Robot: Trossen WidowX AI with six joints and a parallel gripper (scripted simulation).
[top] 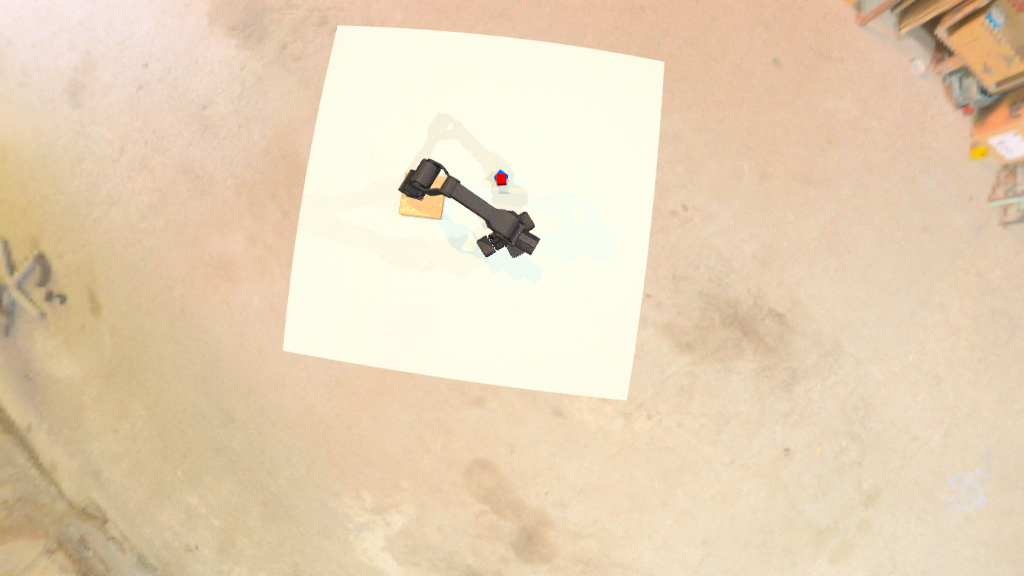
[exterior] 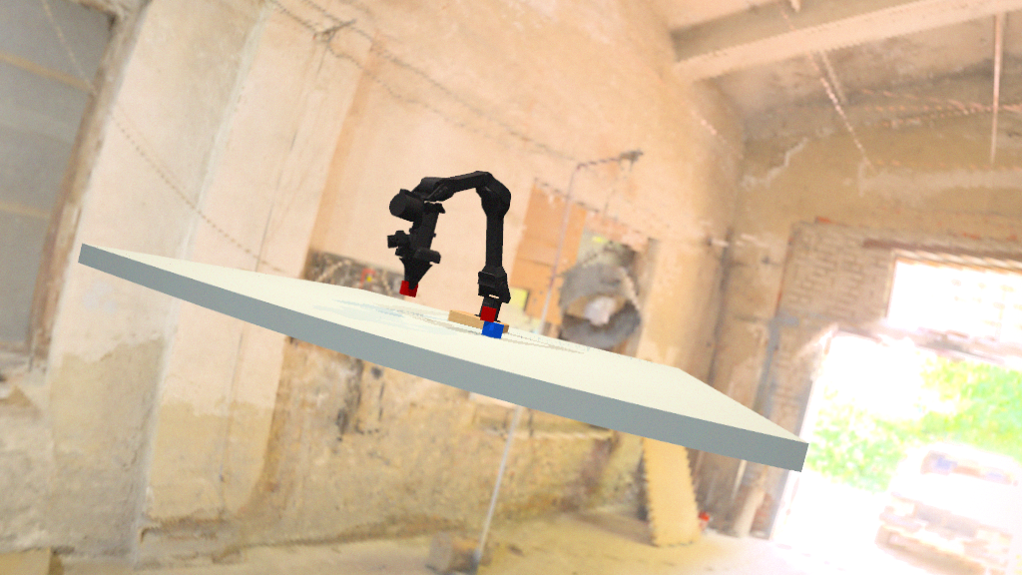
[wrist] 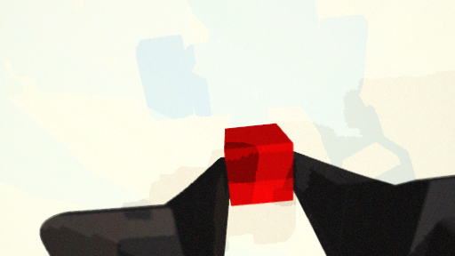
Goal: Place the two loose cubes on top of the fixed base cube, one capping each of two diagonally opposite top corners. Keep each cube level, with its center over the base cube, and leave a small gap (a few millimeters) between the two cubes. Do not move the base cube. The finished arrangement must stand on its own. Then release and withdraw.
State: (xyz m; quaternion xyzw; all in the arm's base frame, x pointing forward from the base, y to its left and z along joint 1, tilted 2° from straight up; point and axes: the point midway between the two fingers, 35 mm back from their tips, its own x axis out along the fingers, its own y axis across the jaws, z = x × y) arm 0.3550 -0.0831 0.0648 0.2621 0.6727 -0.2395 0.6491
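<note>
Now: the blue cube 210 mm to the left of my gripper tip, 80 mm behind it and 50 mm below it.
</note>
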